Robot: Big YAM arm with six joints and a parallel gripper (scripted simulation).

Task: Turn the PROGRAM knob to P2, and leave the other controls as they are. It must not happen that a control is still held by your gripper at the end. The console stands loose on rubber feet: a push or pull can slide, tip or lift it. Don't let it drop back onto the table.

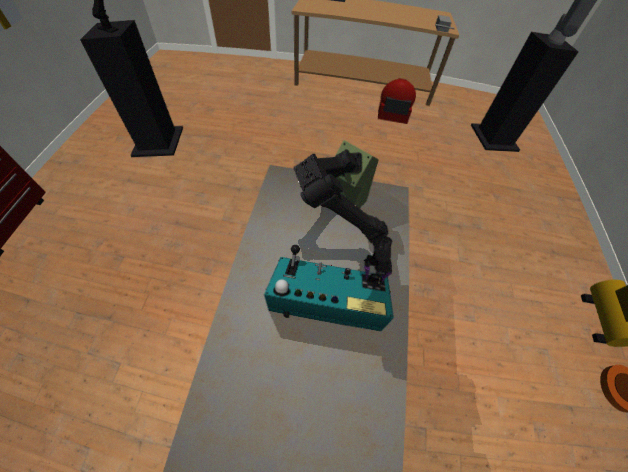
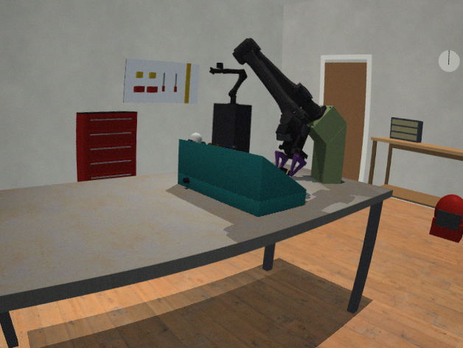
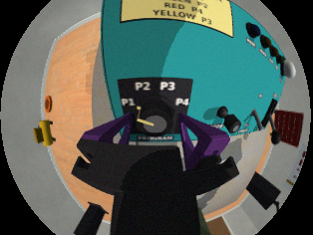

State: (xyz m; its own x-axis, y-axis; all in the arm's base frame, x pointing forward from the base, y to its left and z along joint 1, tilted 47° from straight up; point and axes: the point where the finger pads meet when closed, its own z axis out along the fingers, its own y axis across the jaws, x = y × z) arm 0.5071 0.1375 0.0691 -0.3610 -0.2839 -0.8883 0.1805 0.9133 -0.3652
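The small black knob is 120 mm to the right of my hand and 30 mm behind it. The rest, counted from my hand: toggle 230 mm to the right, 60 mm behind; then black-ball lever 340 mm to the right, 110 mm behind, 10 mm above; then teal console 180 mm to the right, 20 mm below, 10 mm behind.
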